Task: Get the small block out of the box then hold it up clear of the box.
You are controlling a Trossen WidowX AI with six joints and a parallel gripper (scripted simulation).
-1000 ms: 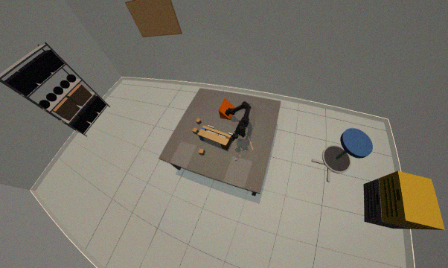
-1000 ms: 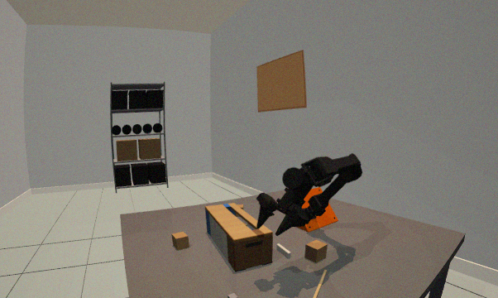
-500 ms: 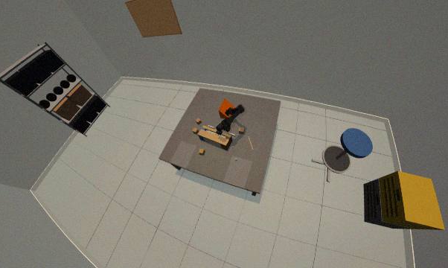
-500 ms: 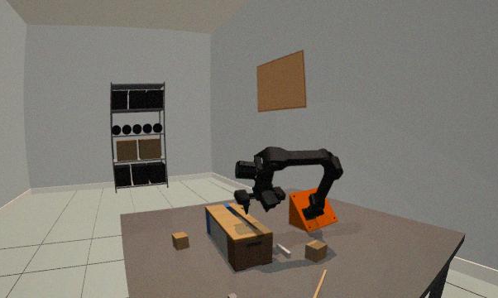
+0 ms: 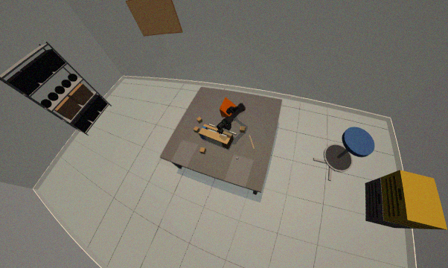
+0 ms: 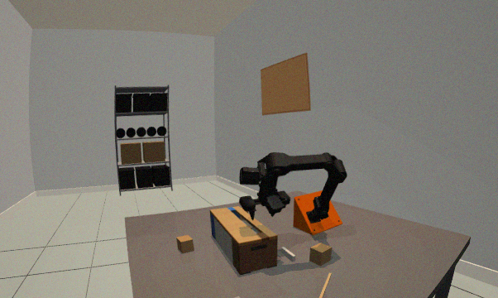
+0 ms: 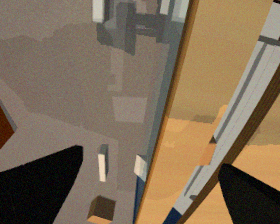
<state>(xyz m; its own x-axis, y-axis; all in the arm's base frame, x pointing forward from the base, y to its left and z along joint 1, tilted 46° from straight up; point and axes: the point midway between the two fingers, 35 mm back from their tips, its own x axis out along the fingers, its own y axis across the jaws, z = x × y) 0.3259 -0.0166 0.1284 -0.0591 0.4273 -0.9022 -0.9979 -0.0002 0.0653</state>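
The tan block is 50 mm ahead of my gripper tip, 50 mm to the right of it and 60 mm below it. From my gripper tip the other things lie so: box 40 mm ahead, 60 mm to the right, 90 mm below; wooden stick 30 mm behind, 350 mm to the left, 150 mm below.
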